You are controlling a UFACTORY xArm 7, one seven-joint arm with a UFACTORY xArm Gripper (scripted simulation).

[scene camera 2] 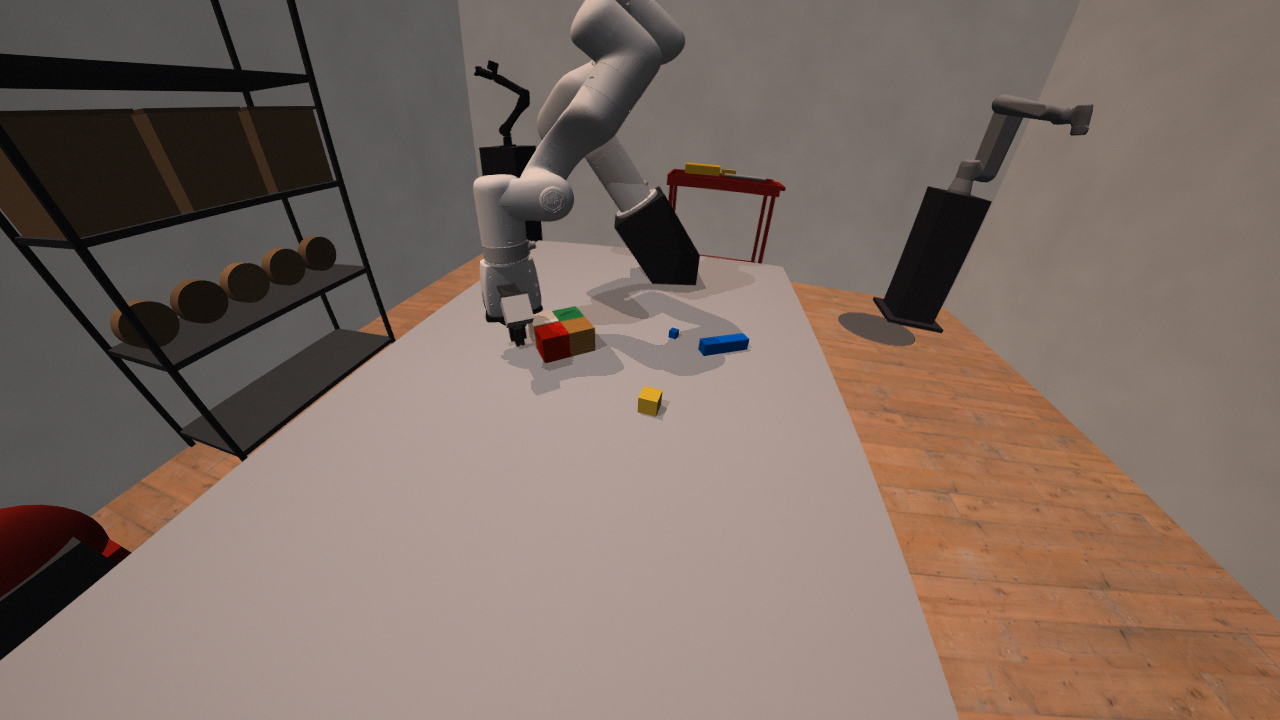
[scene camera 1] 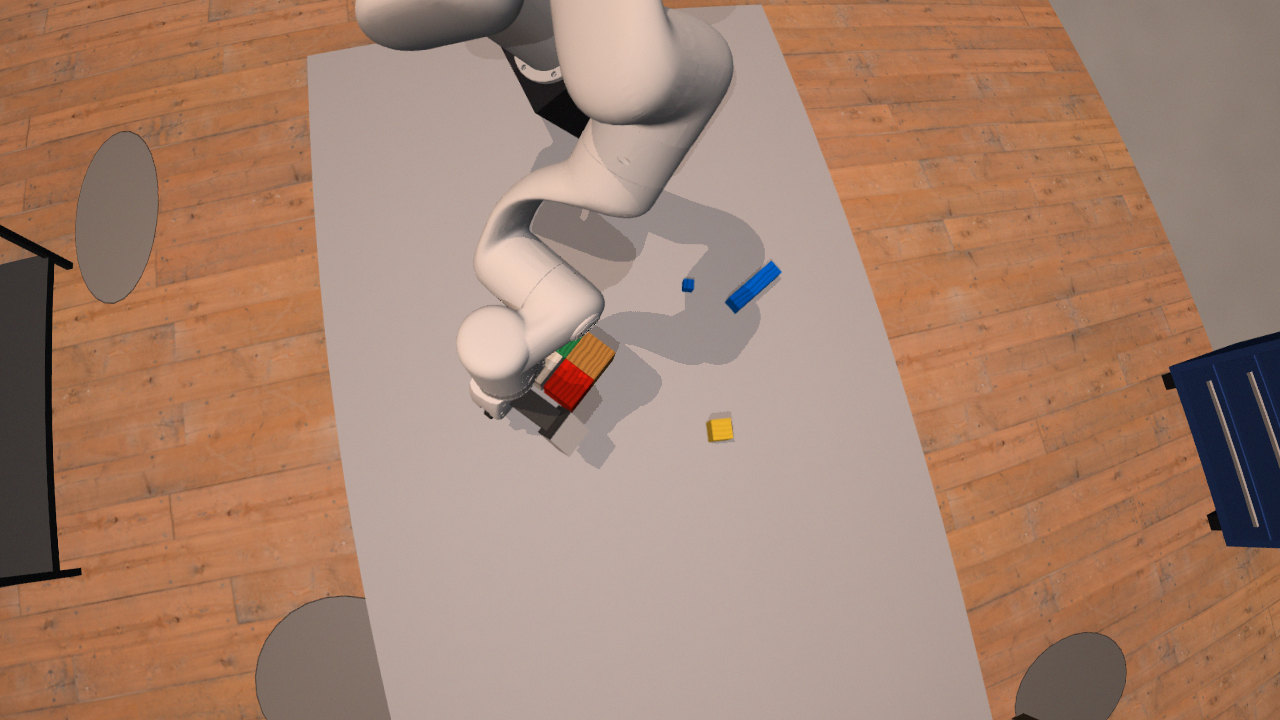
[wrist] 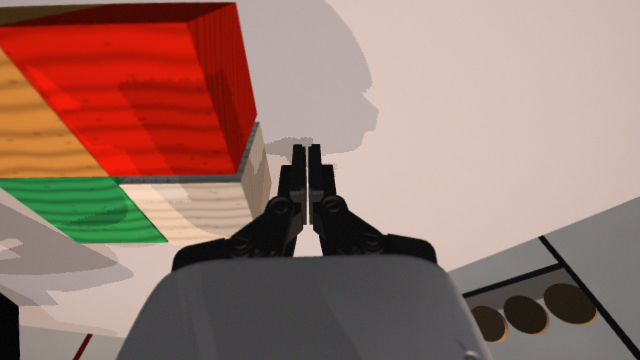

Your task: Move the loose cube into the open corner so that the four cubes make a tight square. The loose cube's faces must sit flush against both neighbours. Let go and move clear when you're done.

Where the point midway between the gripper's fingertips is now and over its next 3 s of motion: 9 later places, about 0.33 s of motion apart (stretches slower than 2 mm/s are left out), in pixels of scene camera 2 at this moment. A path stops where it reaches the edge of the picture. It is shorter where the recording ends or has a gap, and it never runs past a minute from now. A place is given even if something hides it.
My gripper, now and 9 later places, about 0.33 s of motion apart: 519,342; 519,341; 517,335; 516,326; 514,312; 512,302; 512,297; 512,296; 511,293; 511,288
